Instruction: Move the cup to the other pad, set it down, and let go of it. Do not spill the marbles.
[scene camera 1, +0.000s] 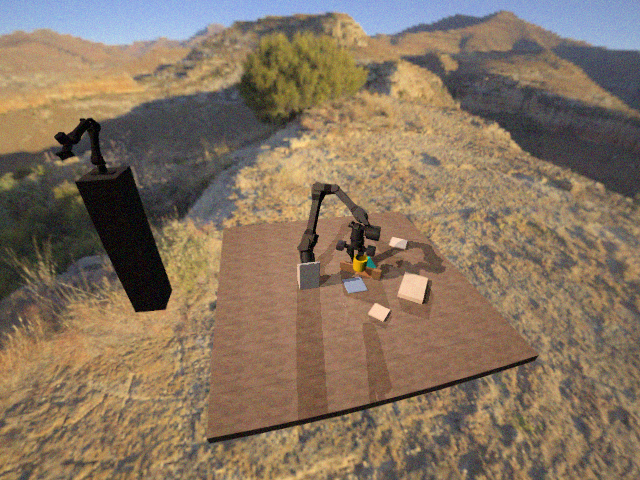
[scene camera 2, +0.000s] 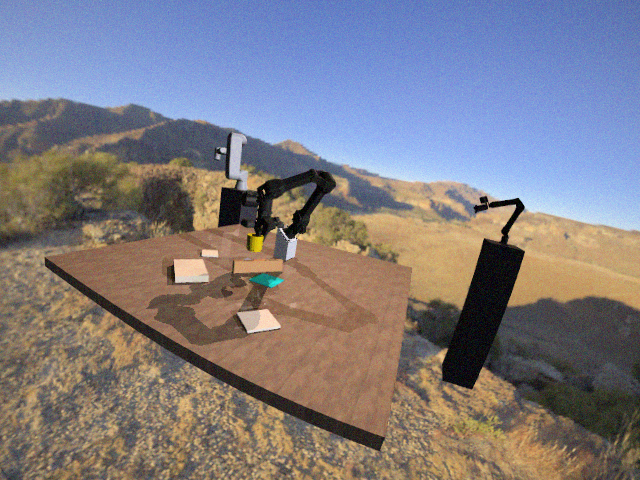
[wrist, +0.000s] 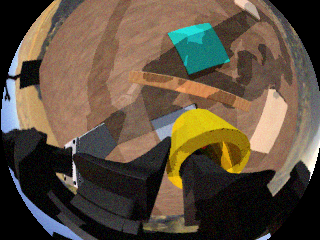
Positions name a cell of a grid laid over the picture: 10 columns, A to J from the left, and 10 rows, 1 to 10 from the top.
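Wrist camera: gripper (wrist: F6), yellow cup (wrist: H7), teal pad (wrist: G2), wooden bar (wrist: E4).
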